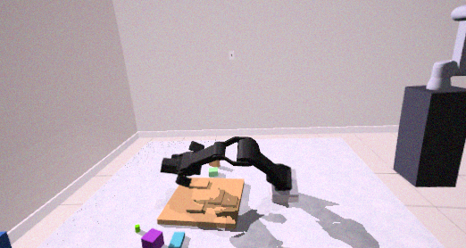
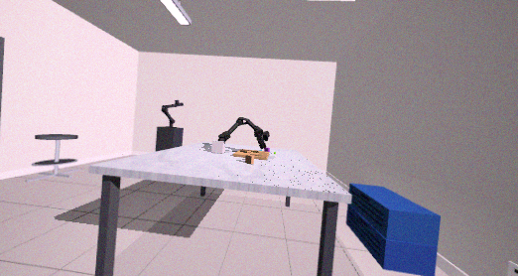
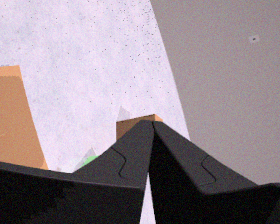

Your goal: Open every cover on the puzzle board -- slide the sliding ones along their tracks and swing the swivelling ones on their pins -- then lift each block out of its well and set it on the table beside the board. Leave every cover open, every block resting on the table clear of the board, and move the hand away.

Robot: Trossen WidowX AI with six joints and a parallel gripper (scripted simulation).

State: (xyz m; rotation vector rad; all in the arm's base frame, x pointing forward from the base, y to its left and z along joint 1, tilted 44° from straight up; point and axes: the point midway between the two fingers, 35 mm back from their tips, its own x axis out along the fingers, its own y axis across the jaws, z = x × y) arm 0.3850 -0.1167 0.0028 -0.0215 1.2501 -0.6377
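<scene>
The tan wooden puzzle board is 90 mm behind my gripper tip, 110 mm to the left of it and 110 mm below it.
</scene>
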